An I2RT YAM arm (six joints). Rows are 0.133 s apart.
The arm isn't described. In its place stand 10 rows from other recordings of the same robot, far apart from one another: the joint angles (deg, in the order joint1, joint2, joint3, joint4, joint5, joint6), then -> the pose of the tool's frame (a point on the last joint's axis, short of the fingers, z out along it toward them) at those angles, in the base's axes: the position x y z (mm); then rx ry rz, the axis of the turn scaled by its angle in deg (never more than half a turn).
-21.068 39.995 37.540 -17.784 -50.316 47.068 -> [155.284 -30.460 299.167 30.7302 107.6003 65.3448]
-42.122 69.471 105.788 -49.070 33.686 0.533 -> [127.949 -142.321 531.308 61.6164 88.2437 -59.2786]
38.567 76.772 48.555 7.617 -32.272 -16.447 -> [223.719 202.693 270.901 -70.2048 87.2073 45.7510]
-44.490 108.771 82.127 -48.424 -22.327 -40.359 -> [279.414 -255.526 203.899 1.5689 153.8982 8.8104]
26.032 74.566 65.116 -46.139 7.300 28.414 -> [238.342 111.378 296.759 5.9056 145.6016 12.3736]
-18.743 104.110 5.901 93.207 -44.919 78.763 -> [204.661 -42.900 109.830 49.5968 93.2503 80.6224]
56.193 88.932 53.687 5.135 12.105 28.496 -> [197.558 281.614 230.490 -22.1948 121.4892 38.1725]
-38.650 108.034 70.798 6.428 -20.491 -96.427 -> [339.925 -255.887 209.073 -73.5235 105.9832 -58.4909]
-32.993 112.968 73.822 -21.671 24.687 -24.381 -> [329.710 -231.787 155.590 20.9163 157.4641 -50.2622]
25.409 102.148 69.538 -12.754 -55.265 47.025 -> [331.151 189.695 223.006 -3.4378 149.1540 96.9847]
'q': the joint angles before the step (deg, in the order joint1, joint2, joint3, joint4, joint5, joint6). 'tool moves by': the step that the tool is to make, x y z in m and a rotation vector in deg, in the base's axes. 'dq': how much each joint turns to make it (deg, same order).
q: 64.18, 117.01, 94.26, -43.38, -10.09, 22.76
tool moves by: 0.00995, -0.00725, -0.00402, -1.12, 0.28, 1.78
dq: -1.70, 0.31, -0.20, -1.24, -1.13, -3.36
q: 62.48, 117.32, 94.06, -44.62, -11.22, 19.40
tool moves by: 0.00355, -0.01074, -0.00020, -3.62, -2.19, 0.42
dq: -0.85, -0.83, -0.81, -2.62, 2.94, -2.52
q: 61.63, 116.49, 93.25, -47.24, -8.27, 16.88
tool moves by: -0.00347, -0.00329, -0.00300, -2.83, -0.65, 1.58
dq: 0.32, 0.02, -0.30, -2.10, 1.42, -1.81
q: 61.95, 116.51, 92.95, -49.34, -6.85, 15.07
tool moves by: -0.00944, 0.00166, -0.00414, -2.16, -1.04, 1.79
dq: 1.40, 0.13, -0.55, -0.86, 1.73, -0.92
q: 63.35, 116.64, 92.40, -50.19, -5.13, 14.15
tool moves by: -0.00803, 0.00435, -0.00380, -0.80, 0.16, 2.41
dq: 1.25, 0.61, 0.13, -0.41, -0.10, -1.18
